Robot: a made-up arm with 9 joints. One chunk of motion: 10 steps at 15 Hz.
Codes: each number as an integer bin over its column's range. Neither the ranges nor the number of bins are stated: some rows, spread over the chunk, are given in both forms.
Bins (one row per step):
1: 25 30 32 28 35 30 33 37 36
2: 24 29 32 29 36 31 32 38 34
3: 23 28 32 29 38 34 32 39 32
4: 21 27 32 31 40 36 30 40 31
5: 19 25 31 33 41 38 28 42 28
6: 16 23 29 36 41 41 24 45 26
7: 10 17 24 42 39 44 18 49 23
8: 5 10 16 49 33 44 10 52 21
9: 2 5 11 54 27 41 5 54 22
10: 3 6 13 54 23 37 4 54 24
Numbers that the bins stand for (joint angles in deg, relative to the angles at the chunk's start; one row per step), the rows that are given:
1: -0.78 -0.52 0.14 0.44 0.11 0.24 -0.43 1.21 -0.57
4: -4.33 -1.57 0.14 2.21 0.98 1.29 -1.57 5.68 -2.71
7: -14.11 -5.06 -2.14 8.67 0.81 2.68 -6.14 19.11 -6.14
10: -20.33 -8.90 -5.29 15.71 -1.98 1.46 -11.48 26.57 -5.71
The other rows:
2: -1.67 -0.87 0.14 1.03 0.29 0.41 -0.81 2.70 -1.43
3: -2.56 -1.22 0.14 1.03 0.63 0.94 -0.81 4.19 -2.29
5: -6.11 -2.27 -0.14 3.38 1.16 1.63 -2.33 8.67 -4.00
6: -8.78 -2.97 -0.71 5.14 1.16 2.16 -3.86 13.14 -4.86
8: -18.56 -7.51 -4.43 12.78 -0.24 2.68 -9.19 23.59 -7.00
9: -21.22 -9.25 -5.86 15.71 -1.29 2.16 -11.10 26.57 -6.57

